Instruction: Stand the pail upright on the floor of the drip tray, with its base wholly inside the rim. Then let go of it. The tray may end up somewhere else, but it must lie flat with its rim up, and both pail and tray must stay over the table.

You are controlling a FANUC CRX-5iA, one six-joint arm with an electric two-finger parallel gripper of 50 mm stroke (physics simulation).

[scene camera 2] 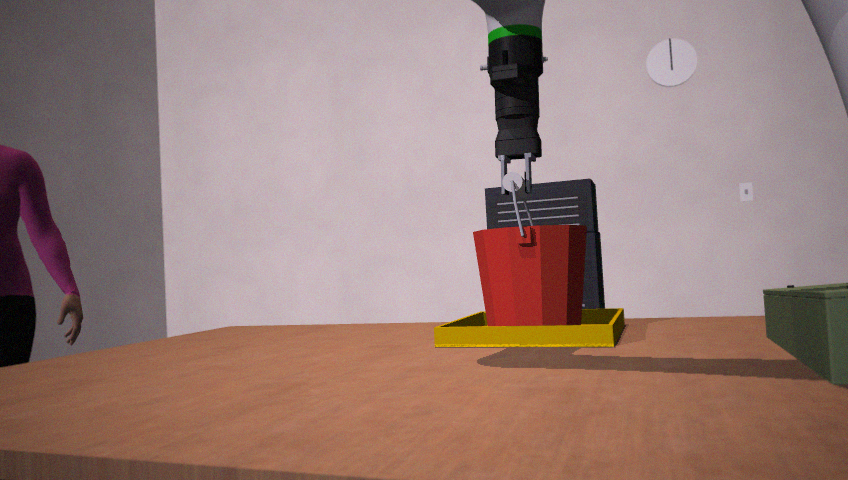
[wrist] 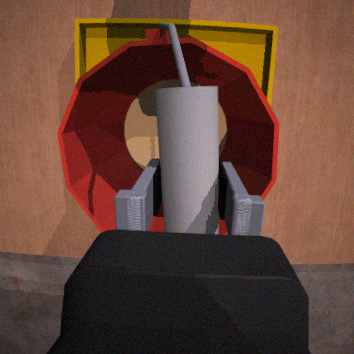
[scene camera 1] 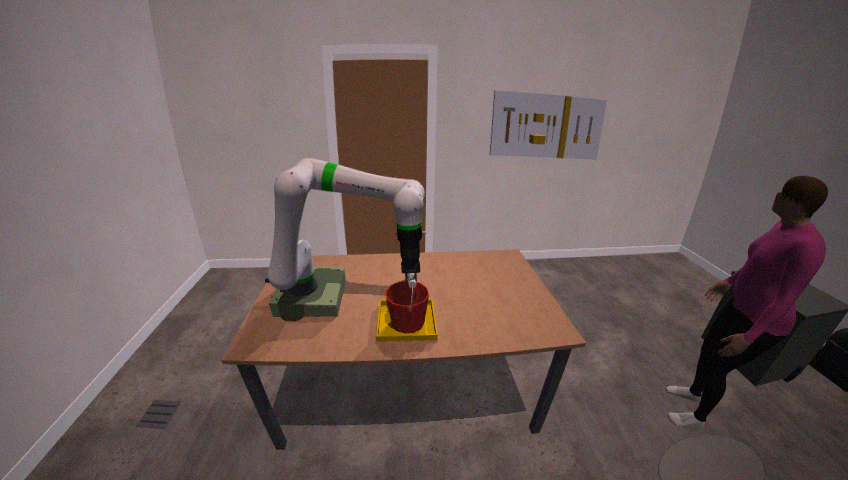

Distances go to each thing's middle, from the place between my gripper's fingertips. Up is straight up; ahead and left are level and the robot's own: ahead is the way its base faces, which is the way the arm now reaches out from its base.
Scene:
Right now my hand is 220 mm above the yellow drip tray point(scene camera 2: 599, 327), 20 mm past it and 10 mm to the right of it.

